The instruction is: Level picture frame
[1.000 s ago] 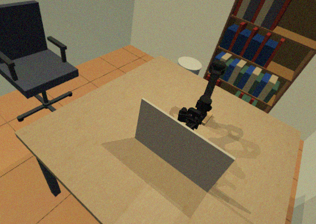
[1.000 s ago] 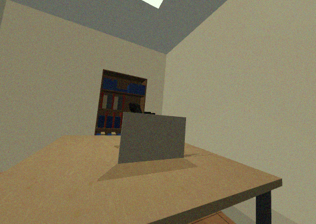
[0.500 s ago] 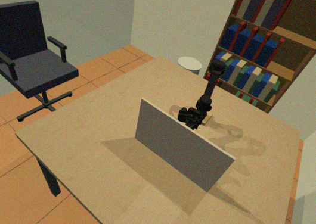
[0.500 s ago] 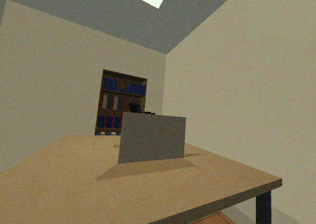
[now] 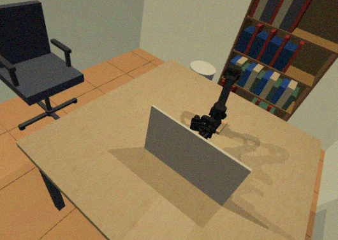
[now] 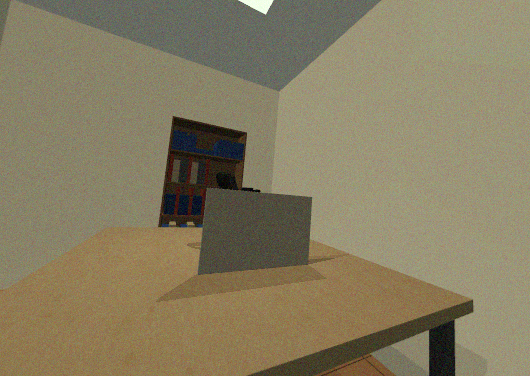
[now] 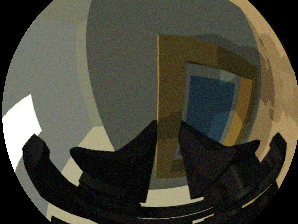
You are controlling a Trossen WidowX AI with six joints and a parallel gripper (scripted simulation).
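My gripper tip is 1 cm short of the picture frame, 1 cm to the right of it and 5 cm above it. From my gripper tip the other things lie so: grey wall panel (2 cm ahead, 7 cm below).
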